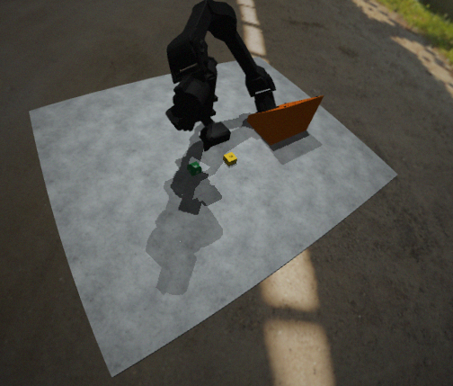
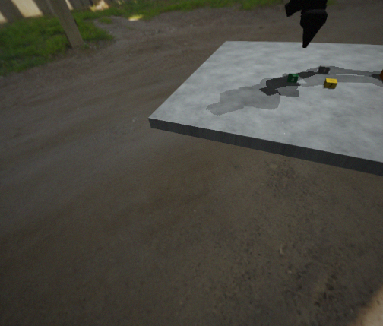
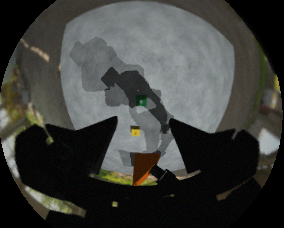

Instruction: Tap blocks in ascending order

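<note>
My gripper tip is now 110 mm to the left of the grey block, 110 mm above it and 100 mm past it. Round my gripper tip: green block (110 mm below, 10 mm ahead); then yellow block (120 mm behind, 110 mm below, 20 mm to the left).
</note>
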